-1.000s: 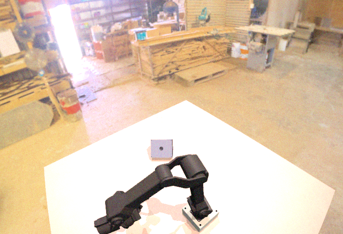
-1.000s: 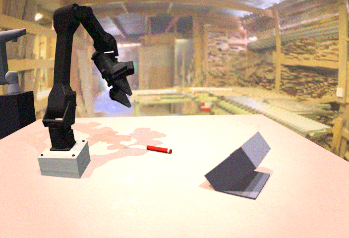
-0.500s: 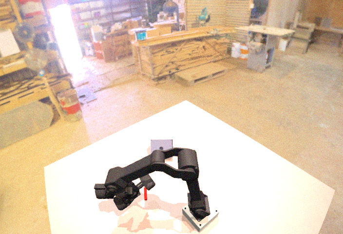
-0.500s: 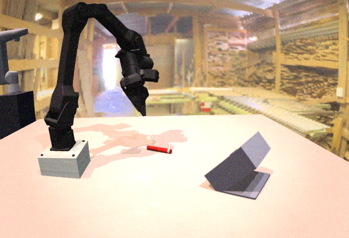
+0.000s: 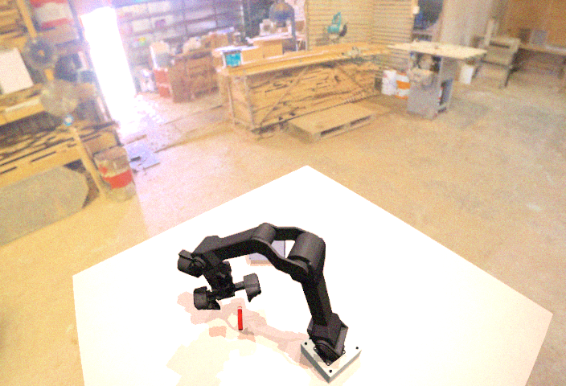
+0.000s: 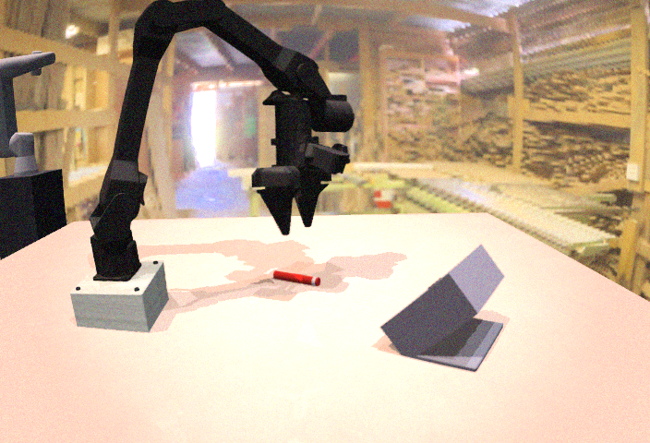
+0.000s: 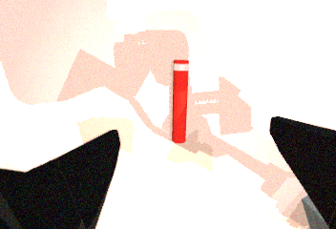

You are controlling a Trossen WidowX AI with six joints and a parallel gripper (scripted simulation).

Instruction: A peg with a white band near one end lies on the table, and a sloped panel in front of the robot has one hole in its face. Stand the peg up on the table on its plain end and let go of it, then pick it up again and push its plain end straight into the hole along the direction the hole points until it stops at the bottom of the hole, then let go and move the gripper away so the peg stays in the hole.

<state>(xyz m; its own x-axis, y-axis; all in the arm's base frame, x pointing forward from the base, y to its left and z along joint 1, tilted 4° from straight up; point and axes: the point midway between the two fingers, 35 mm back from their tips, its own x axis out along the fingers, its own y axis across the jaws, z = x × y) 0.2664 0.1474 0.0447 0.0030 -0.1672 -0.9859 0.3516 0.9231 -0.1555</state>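
Right now the red peg is 1 cm ahead of my gripper tip, 1 cm to the right of it and 8 cm below it. From my gripper tip the other things lie so: grey sloped panel (18 cm ahead, 23 cm to the right, 3 cm below).
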